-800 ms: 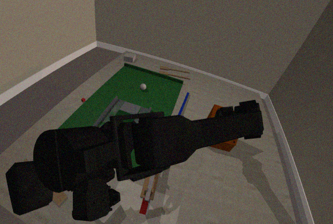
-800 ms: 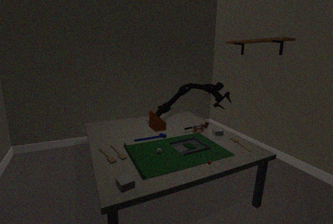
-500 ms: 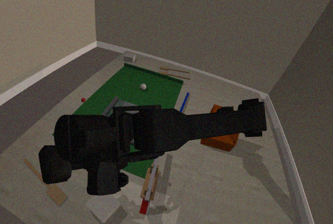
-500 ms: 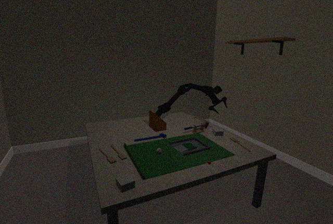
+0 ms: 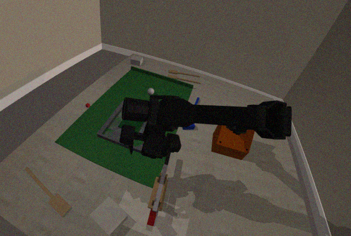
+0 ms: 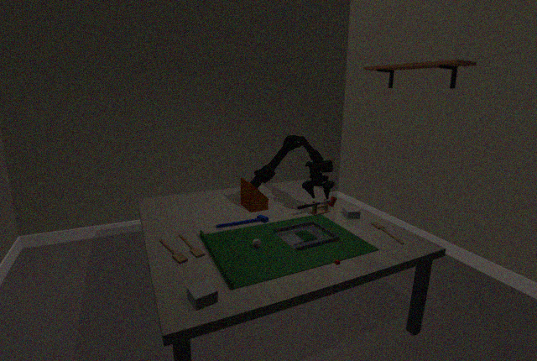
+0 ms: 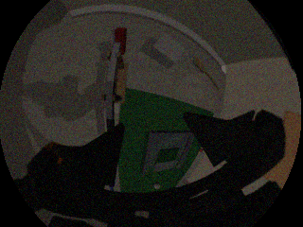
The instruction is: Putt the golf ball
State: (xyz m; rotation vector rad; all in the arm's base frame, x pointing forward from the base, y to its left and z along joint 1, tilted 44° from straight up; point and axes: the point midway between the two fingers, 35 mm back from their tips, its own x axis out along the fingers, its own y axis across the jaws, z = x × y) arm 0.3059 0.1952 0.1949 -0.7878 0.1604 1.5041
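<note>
Right now my gripper tip is 42 cm to the left of the blue putter, 12 cm past it and 11 cm above it. From my gripper tip the other things lie so: white golf ball 47 cm to the right, 16 cm ahead, 10 cm below; red putter 9 cm behind, 7 cm below, 5 cm to the left; small red ball 42 cm ahead, 21 cm to the right, 12 cm below.
</note>
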